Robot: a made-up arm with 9 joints.
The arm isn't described. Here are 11 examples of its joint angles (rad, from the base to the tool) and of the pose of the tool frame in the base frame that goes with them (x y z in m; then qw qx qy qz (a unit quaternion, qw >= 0)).
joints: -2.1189 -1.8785 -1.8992 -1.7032 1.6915 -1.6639 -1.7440 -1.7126 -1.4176
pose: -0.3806 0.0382 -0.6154 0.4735 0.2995 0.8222 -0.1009
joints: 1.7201 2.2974 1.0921 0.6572 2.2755 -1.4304 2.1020 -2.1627 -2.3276
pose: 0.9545 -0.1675 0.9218 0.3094 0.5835 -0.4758 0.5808
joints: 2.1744 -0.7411 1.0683 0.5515 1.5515 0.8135 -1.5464 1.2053 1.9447
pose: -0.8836 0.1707 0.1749 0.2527 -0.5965 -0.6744 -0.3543
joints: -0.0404 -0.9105 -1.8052 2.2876 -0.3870 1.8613 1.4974 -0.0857 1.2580
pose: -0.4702 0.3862 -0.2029 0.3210 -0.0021 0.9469 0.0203
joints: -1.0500 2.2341 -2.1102 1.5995 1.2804 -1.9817 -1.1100 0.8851 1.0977
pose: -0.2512 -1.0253 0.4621 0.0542 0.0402 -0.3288 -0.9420
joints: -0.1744 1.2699 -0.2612 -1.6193 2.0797 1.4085 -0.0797 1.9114 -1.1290
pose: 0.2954 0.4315 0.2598 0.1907 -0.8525 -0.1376 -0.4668
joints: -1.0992 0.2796 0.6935 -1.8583 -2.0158 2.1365 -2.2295 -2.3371 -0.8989
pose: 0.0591 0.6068 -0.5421 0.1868 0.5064 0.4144 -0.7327
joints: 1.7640 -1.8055 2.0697 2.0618 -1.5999 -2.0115 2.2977 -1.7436 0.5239
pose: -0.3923 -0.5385 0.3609 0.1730 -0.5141 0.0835 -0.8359
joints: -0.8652 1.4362 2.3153 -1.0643 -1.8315 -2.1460 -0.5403 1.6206 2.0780
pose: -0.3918 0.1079 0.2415 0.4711 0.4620 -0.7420 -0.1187
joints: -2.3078 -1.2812 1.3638 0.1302 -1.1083 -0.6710 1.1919 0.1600 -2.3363
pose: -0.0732 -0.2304 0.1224 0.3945 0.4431 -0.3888 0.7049
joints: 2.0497 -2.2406 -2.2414 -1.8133 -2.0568 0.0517 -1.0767 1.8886 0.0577
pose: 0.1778 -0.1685 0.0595 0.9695 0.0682 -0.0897 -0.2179
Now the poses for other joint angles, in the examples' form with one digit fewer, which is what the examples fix.
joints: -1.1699 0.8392 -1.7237 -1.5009 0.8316 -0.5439 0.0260 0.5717 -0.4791
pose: -0.220 0.863 -0.273 0.180 0.544 0.782 -0.245
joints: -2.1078 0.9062 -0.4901 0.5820 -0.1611 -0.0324 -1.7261 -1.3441 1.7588
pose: -0.742 0.012 0.002 0.518 -0.851 0.089 0.003
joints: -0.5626 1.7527 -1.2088 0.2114 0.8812 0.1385 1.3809 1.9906 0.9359
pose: -0.329 -0.488 -0.940 0.653 0.030 0.756 0.047
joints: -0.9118 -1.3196 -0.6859 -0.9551 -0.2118 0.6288 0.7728 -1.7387 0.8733
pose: 0.688 0.242 0.228 0.974 0.022 0.015 -0.225
